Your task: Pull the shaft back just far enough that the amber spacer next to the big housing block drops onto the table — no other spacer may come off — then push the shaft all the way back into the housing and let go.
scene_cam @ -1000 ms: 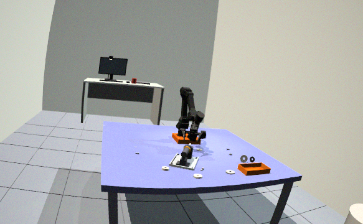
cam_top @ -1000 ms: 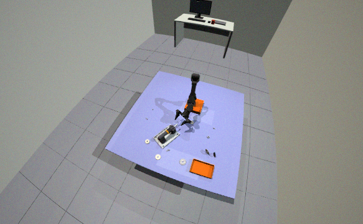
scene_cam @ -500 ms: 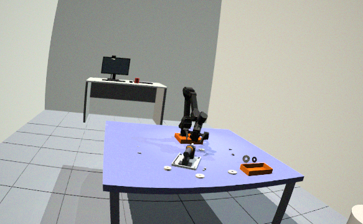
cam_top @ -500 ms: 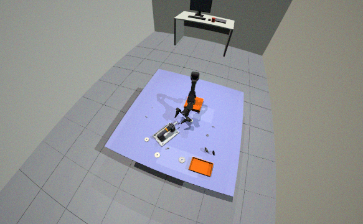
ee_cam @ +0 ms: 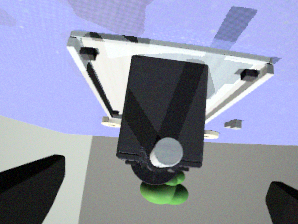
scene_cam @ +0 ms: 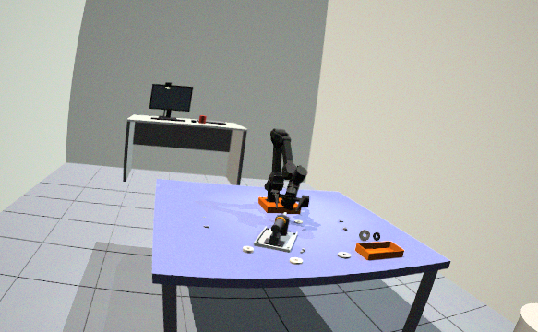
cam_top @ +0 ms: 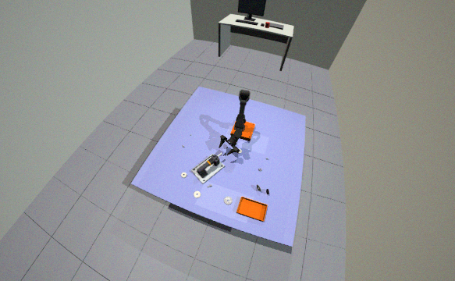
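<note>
Now: gripper tip 80 mm short of the thin grey shaft, 60 mm to the left of it and 10 mm above it. The rest, counted from my gripper tip: orange tray: 390 mm ahead, 290 mm to the left, 80 mm below.
</note>
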